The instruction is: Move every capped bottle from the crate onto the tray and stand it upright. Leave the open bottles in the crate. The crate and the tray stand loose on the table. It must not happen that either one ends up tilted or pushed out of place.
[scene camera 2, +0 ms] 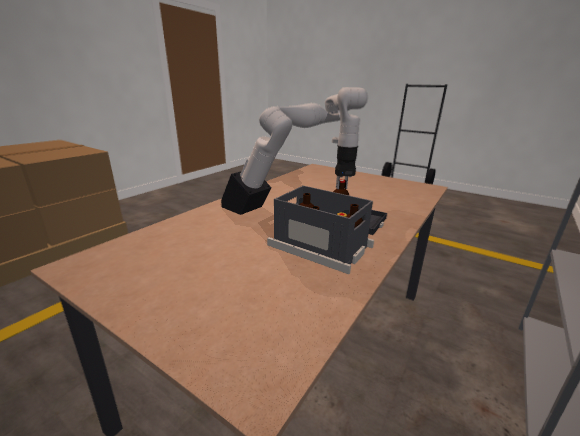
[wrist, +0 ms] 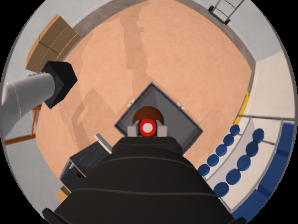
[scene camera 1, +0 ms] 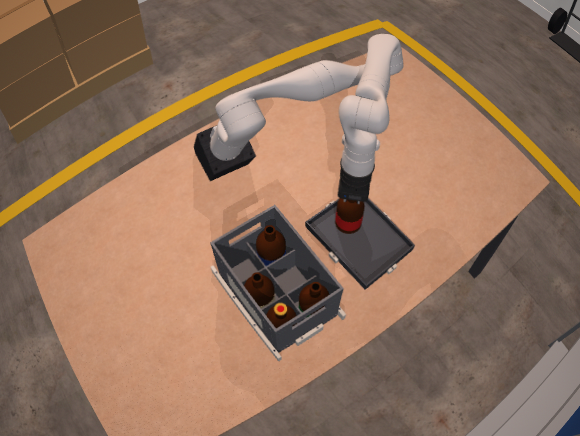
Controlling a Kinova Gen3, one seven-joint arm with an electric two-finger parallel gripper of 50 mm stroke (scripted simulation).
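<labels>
Grey crate visible in scene camera 2 (pixel 322 231), in the wrist view and in scene camera 1. On the crate (wrist: pixel 86 160) and (scene camera 1: pixel 280 223) are the same spot.
</labels>
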